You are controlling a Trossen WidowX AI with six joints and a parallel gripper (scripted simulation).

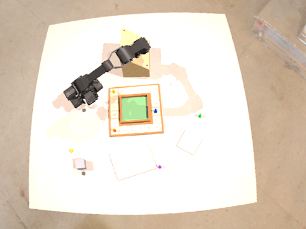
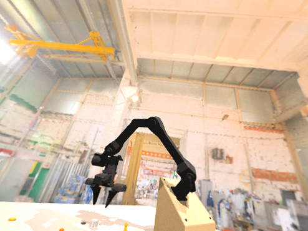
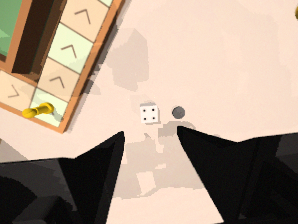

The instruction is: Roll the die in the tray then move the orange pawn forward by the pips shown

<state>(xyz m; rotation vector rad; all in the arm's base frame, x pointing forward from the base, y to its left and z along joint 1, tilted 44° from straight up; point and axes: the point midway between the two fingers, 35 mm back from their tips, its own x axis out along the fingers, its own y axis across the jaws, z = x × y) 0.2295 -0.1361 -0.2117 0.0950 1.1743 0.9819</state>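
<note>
Right now my gripper tip is 6 cm above the white die and 1 cm short of it. Round my gripper tip: orange pawn (16 cm ahead, 14 cm to the left, 4 cm below); yellow pawn (13 cm to the left, 6 cm behind, 4 cm below); green tray (25 cm to the left, 7 cm below, 4 cm ahead).
</note>
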